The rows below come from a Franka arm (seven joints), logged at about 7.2 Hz.
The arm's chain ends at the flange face. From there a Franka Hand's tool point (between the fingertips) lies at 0.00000 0.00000 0.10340 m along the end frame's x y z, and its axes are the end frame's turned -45 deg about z.
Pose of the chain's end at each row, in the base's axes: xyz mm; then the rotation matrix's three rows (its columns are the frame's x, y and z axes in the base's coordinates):
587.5 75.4 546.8; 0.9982 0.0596 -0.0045; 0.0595 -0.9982 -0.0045; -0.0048 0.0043 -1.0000
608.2 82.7 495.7; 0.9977 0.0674 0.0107; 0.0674 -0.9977 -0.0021; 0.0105 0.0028 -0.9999
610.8 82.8 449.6; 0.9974 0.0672 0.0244; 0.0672 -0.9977 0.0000; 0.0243 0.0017 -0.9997
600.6 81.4 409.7; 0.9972 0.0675 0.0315; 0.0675 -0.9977 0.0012; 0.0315 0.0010 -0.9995
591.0 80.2 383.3; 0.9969 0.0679 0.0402; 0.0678 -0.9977 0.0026; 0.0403 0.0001 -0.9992
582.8 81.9 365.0; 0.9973 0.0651 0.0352; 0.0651 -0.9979 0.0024; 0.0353 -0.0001 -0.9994
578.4 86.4 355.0; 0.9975 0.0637 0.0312; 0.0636 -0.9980 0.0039; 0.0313 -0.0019 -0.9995
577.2 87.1 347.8; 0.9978 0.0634 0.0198; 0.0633 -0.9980 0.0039; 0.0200 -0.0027 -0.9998
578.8 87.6 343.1; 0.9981 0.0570 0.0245; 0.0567 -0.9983 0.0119; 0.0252 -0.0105 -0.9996
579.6 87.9 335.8; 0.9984 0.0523 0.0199; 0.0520 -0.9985 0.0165; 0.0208 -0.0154 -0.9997
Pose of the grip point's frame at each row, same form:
587.0 74.9 443.4; 0.6637 0.7480 -0.0045; 0.7479 -0.6638 -0.0045; -0.0064 -0.0004 -1.0000
609.3 82.5 392.3; 0.6578 0.7531 0.0107; 0.7531 -0.6578 -0.0021; 0.0054 0.0094 -0.9999
613.3 82.8 346.2; 0.6578 0.7528 0.0244; 0.7530 -0.6580 0.0000; 0.0160 0.0184 -0.9997
603.9 81.5 306.4; 0.6574 0.7529 0.0315; 0.7532 -0.6578 0.0012; 0.0216 0.0230 -0.9995
595.2 80.5 280.0; 0.6569 0.7529 0.0402; 0.7534 -0.6575 0.0026; 0.0284 0.0286 -0.9992
586.4 82.1 261.7; 0.6592 0.7512 0.0352; 0.7517 -0.6596 0.0024; 0.0250 0.0249 -0.9994
581.6 86.8 251.7; 0.6603 0.7504 0.0312; 0.7507 -0.6607 0.0039; 0.0235 0.0208 -0.9995
579.2 87.5 244.4; 0.6607 0.7504 0.0198; 0.7505 -0.6609 0.0039; 0.0161 0.0122 -0.9998
581.3 88.8 239.7; 0.6655 0.7461 0.0245; 0.7460 -0.6658 0.0119; 0.0252 0.0104 -0.9996
581.7 89.6 232.4; 0.6690 0.7430 0.0199; 0.7428 -0.6693 0.0165; 0.0256 0.0038 -0.9997

